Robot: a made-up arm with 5 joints. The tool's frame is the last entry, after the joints.
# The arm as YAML. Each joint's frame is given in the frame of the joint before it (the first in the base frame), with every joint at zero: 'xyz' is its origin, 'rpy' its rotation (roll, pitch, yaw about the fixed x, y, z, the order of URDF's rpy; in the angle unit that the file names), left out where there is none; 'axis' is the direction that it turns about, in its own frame. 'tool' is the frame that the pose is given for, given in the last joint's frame.
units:
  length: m
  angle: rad
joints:
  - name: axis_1
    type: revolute
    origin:
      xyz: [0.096, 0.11, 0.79]
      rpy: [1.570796, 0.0, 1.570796]
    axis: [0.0, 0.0, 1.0]
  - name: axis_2
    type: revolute
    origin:
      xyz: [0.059, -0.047, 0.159]
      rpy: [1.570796, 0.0, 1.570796]
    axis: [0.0, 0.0, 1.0]
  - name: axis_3
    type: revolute
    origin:
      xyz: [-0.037, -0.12, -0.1]
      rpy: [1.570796, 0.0, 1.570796]
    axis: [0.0, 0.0, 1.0]
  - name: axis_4
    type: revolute
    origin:
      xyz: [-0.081, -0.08, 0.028]
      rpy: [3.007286, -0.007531, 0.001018]
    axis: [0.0, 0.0, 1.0]
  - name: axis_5
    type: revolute
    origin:
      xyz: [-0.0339, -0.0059, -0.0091]
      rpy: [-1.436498, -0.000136, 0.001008]
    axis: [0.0, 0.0, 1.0]
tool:
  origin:
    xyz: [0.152, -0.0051, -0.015]
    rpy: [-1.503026, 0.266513, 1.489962]
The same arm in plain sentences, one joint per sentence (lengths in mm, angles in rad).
The arm has five revolute joints in a row. What follows holds with every joint at zero, and every direction is one of the base frame's. Joint 1 is mounted 96.0 mm along +x and 110.0 mm along +y and 790.0 mm along +z from the base frame's origin and turns about +x. Joint 2 is mounted 159.0 mm along +x and 59.0 mm along +y and 47.0 mm along -z from joint 1 and turns about +y. Joint 3 is mounted 120.0 mm along -x and 100.0 mm along -y and 37.0 mm along -z from joint 2 and turns about +z. Joint 4 is mounted 81.0 mm along -x and 80.0 mm along -y and 28.0 mm along +z from joint 3 and turns about the direction (0.0076, -0.133895, -0.990966). Joint 5 is mounted 34.0 mm along -x and 7.0 mm along +y and 8.0 mm along +z from joint 4 and turns about -y. The tool frame, which is the frame that the pose is given for, is mounted 152.0 mm along +x and 15.0 mm along +y and 4.0 mm along -z from joint 5; its axes are the base frame's turned by roll -1.2311, pitch -1.2946 and yaw 1.3087 rad (as in URDF: about the fixed x, then y, then z).
